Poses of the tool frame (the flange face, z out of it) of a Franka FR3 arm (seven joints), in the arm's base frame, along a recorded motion.
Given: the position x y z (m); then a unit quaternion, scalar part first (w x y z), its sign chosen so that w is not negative.
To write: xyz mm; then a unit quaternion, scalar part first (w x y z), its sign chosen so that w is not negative. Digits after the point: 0 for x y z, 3 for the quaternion.
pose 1, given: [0.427 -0.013 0.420 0.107 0.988 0.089 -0.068]
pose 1, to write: [427 -13 420 0.107 0.988 0.089 -0.068]
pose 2, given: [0.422 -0.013 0.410 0.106 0.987 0.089 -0.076]
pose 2, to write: [422 -13 410 0.106 0.987 0.089 -0.076]
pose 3, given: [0.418 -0.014 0.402 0.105 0.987 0.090 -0.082]
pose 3, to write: [418 -14 402 0.105 0.987 0.090 -0.082]
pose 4, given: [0.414 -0.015 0.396 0.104 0.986 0.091 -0.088]
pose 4, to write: [414 -15 396 0.104 0.986 0.091 -0.088]
